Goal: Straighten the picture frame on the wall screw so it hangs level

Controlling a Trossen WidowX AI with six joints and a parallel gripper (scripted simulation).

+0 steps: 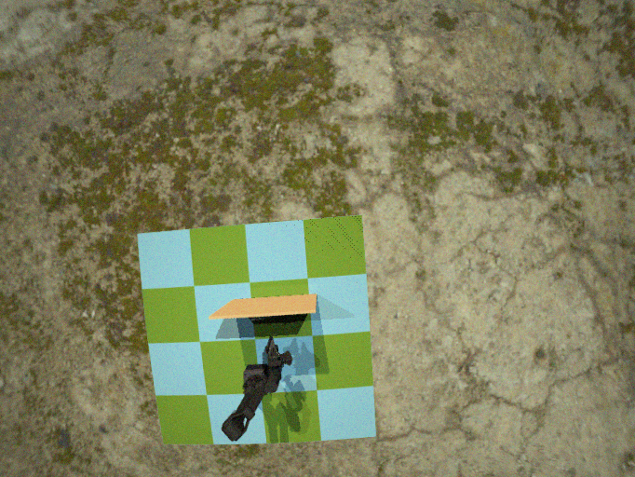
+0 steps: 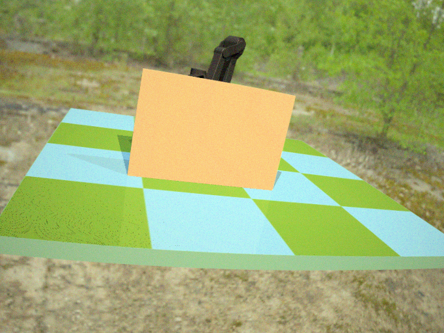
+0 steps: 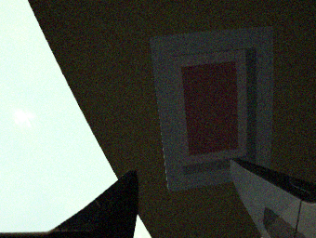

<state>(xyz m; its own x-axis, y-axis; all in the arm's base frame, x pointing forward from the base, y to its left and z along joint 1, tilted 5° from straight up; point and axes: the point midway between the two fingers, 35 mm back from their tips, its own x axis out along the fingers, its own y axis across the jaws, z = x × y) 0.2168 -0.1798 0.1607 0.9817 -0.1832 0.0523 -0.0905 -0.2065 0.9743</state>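
The picture frame is 130 mm ahead of my gripper tip, 10 mm to the right of it and 50 mm below it. The rest, counted from my gripper tip: orange wall panel: 140 mm ahead, 10 mm to the right, 60 mm below.
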